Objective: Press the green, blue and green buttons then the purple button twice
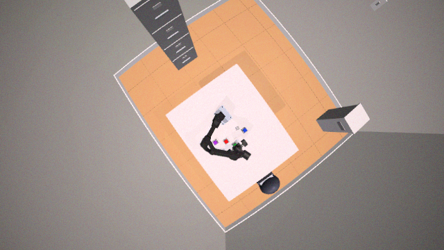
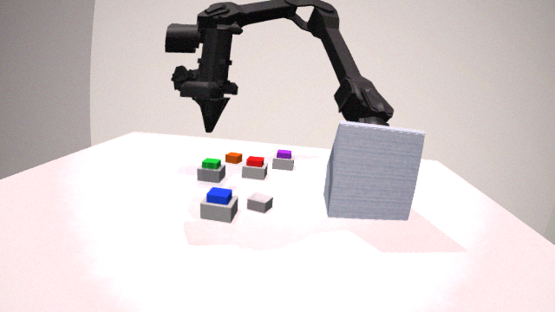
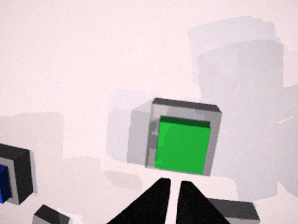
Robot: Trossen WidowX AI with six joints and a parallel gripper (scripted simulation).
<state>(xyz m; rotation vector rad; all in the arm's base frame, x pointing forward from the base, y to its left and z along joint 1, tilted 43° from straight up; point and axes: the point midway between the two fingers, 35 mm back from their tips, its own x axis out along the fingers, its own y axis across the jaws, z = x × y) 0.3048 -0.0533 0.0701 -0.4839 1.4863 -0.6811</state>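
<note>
My gripper tip is now 1 cm past the green button and 6 cm above it. From my gripper tip the other things lie so: orange block (4 cm behind, 14 cm to the right, 9 cm below); blue button (5 cm behind, 16 cm to the left, 6 cm below); red button (9 cm behind, 4 cm to the right, 6 cm below).
</note>
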